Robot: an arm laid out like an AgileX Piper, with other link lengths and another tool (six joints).
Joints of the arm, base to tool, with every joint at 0 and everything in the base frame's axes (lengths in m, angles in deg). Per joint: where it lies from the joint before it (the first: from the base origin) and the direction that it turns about. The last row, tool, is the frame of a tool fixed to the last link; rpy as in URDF.
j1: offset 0.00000 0.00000 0.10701 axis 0 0 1
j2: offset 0.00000 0.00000 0.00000 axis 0 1 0
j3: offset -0.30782 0.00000 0.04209 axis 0 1 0
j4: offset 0.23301 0.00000 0.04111 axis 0.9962 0 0.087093
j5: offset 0.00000 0.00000 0.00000 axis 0 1 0
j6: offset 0.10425 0.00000 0.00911 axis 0.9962 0 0.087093
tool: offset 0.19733 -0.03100 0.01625 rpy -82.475 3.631 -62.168
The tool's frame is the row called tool.
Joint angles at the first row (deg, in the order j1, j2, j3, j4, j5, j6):
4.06 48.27 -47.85 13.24 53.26 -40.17
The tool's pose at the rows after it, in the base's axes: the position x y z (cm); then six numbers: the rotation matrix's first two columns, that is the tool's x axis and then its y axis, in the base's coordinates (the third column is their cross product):
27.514, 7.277, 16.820, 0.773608, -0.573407, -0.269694, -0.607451, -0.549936, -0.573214
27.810, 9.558, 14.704, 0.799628, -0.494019, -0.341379, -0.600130, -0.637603, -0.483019
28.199, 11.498, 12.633, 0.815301, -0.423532, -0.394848, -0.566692, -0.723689, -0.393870
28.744, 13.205, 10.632, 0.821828, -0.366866, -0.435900, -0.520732, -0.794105, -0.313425
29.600, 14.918, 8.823, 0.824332, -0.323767, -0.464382, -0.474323, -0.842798, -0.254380
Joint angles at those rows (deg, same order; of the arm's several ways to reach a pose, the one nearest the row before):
6.89 56.28 -51.67 14.64 57.38 -43.67
10.44 64.22 -55.53 14.87 60.77 -46.22
14.31 71.92 -59.42 13.90 63.34 -48.11
17.96 79.19 -63.28 12.51 65.20 -49.37
21.11 85.83 -67.03 11.40 66.04 -50.12

